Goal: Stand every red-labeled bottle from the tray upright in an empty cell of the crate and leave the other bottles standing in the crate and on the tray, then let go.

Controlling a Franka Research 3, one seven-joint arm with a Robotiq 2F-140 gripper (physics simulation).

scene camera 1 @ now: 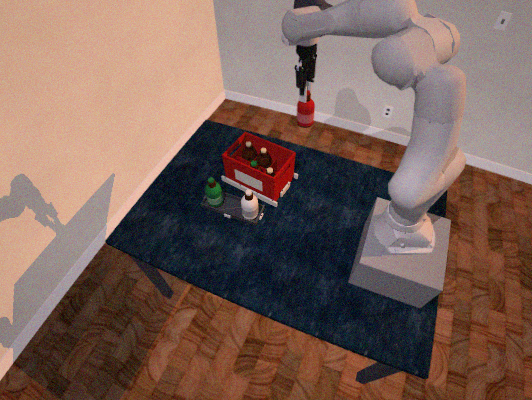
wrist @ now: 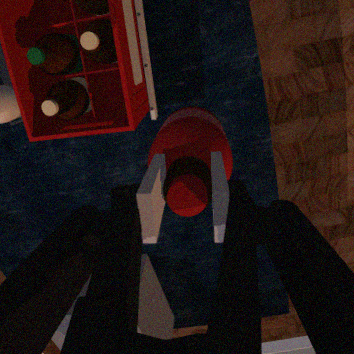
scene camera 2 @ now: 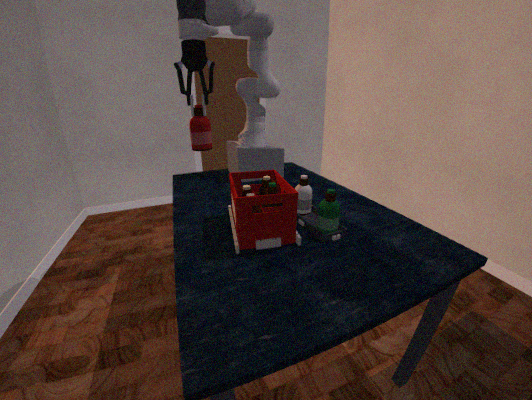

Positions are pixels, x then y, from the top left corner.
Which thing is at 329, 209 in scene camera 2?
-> A green bottle.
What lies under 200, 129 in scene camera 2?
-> A red bottle.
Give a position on a red bottle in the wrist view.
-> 186, 137
